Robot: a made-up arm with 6 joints.
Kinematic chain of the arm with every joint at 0, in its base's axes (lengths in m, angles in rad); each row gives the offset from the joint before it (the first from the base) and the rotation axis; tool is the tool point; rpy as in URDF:
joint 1: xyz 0 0 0.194 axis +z
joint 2: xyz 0 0 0 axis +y
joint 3: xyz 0.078 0 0.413 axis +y
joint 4: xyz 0.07 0 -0.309 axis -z
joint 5: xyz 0 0 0 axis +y
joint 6: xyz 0.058 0 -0.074 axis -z
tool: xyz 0 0 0 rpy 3.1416 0 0
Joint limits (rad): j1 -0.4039..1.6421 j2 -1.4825..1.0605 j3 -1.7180..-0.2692 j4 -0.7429..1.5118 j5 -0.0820..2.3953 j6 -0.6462..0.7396
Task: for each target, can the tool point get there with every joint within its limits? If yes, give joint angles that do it. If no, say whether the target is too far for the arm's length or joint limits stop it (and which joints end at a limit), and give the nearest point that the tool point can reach.
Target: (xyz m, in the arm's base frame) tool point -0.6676 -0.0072 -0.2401
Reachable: no: joint limits stop it (at a limit: joint 1, joint 2, joint 4) | nearest point -0.0975 0.2005 0.0240 | short by 0.662 m
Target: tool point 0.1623 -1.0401 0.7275
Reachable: no: too far | nearest point 0.0499 -0.5575 0.6776 | short by 0.498 m
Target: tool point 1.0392 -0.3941 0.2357
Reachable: no: too far | nearest point 0.6916 -0.2623 0.2218 | short by 0.372 m
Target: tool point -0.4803 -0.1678 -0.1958
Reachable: no: joint limits stop it (at a limit: joint 1, joint 2, joint 3) | nearest point -0.0822 0.1711 0.0242 | short by 0.567 m
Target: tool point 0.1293 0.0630 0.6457
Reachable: yes | joints 0.4921 -0.8226 -0.8492 1.0270 0.5956 0.1259
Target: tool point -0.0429 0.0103 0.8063
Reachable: yes | joints -0.1448 -0.9751 -1.3528 0.2604 0.8293 -0.2064
